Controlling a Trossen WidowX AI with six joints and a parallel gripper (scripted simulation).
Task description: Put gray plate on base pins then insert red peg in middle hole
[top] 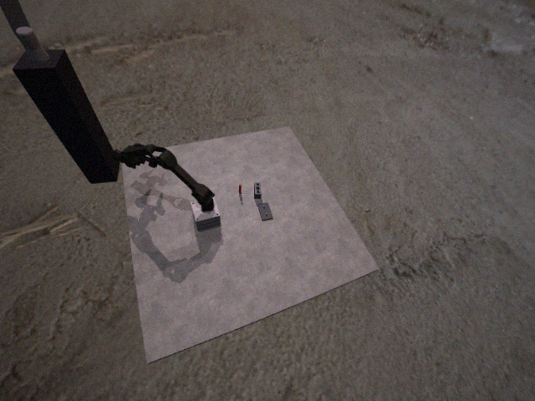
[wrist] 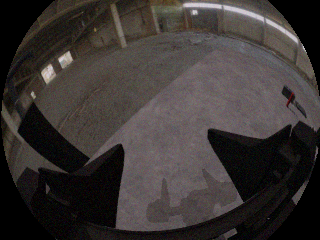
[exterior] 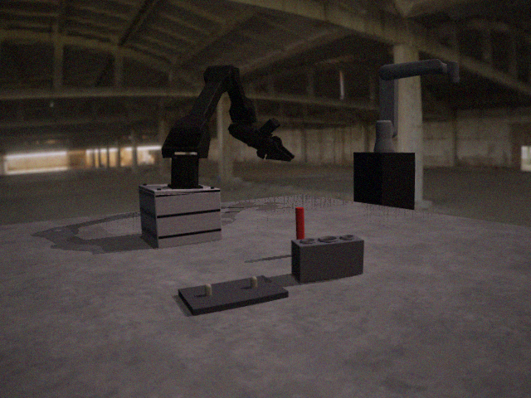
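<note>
Now: gripper tip 64 cm short of the gray plate, 27 cm to the left of it and 11 cm above it. The rest, counted from my gripper tip: dark base: 66 cm ahead, 42 cm to the right, 14 cm below; then red peg: 52 cm ahead, 25 cm to the right, 11 cm below.
</note>
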